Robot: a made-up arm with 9 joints. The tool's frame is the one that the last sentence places. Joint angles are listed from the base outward.
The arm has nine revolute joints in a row. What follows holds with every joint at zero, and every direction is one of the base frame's.
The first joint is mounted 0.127 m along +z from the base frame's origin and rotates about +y.
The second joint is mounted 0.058 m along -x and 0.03 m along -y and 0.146 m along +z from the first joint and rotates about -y.
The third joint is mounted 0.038 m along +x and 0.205 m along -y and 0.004 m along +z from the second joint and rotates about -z.
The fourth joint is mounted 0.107 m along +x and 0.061 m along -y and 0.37 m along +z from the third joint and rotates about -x.
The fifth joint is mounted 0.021 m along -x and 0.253 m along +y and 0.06 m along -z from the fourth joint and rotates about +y.
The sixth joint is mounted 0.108 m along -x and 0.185 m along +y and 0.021 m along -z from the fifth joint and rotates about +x.
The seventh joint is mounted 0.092 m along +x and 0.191 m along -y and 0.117 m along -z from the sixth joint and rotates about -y.
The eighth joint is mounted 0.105 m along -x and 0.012 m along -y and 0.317 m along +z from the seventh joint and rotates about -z.
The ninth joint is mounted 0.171 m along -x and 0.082 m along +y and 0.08 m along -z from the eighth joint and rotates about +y.
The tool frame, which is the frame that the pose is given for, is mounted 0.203 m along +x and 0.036 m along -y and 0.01 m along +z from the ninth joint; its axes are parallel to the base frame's.
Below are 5 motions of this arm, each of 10 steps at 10 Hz.
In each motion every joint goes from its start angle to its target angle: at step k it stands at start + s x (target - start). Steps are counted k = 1, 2, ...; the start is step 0. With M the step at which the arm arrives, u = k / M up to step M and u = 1 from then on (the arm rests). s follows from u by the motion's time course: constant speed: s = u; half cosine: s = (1 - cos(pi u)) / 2; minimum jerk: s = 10 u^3 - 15 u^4 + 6 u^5.
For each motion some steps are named. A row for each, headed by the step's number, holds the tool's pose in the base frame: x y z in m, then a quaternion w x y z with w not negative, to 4 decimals.
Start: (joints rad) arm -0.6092 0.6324 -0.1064 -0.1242 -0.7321 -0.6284 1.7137 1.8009 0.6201
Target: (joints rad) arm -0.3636 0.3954 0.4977 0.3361 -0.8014 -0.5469 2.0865 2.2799 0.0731
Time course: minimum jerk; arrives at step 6
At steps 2, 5, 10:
2: -0.2566 -0.1624 0.3483 0.0305 0.5131 -0.7946 0.3232
5: -0.1243 -0.3521 0.3419 0.0508 0.5253 -0.8226 0.2119
10: -0.1223 -0.3617 0.3394 0.0557 0.5264 -0.8231 0.2055

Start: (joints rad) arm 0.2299 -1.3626 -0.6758 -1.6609 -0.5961 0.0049 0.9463 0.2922 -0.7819
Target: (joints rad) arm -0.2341 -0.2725 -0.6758 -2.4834 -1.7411 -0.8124 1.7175 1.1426 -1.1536
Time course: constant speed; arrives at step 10
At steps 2, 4, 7, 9, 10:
2: 0.6155 -0.1395 0.7400 0.5103 -0.2251 -0.1066 -0.8232
4: 0.5304 -0.0635 0.8865 0.3723 -0.3098 -0.2425 -0.8406
7: 0.3690 0.0066 1.0266 0.1235 -0.4038 -0.3568 -0.8333
9: 0.2375 0.0195 1.0725 0.0335 0.4445 0.3853 0.8080
10: 0.1633 0.0181 1.0808 0.1033 0.4582 0.3910 0.7915

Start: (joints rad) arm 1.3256 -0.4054 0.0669 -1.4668 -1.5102 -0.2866 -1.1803 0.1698 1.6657
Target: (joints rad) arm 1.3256 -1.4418 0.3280 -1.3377 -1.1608 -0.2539 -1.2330 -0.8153 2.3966
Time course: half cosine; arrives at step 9
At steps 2, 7, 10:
2: 0.8182 -0.1097 0.0816 0.1428 -0.6113 -0.7252 0.2830
7: 0.5432 -0.1892 -0.1504 0.5060 -0.5600 -0.6558 0.0178
10: 0.4866 -0.2182 -0.1665 0.5566 -0.5552 -0.6175 -0.0244

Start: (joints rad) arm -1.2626 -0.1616 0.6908 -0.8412 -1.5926 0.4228 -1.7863 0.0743 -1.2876
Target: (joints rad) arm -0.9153 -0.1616 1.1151 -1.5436 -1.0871 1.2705 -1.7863 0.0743 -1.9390
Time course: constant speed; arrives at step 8
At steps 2, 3, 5, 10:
2: -0.8616 -0.5548 0.5796 0.1333 0.3887 -0.9034 -0.1227
3: -0.8355 -0.6007 0.5838 0.0727 0.4092 -0.9031 -0.1078
5: -0.7748 -0.6783 0.5799 0.0654 -0.4422 0.8910 0.0791
10: -0.6718 -0.7572 0.5684 0.2968 -0.4645 0.8339 0.0286

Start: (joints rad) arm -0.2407 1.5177 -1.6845 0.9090 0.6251 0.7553 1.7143 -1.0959 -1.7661
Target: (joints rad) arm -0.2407 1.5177 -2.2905 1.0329 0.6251 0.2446 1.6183 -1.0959 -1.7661
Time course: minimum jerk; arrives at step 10
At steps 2, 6, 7, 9, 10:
2: 0.0275 -0.8155 0.4355 0.6469 0.0382 0.0835 -0.7570
6: -0.2064 -0.6674 0.6796 0.5782 0.0439 -0.2020 -0.7893
7: -0.2612 -0.6136 0.7121 0.5621 0.0481 -0.2714 -0.7798
9: -0.3134 -0.5578 0.7328 0.5469 0.0532 -0.3392 -0.7636
10: -0.3162 -0.5547 0.7336 0.5460 0.0535 -0.3429 -0.7625

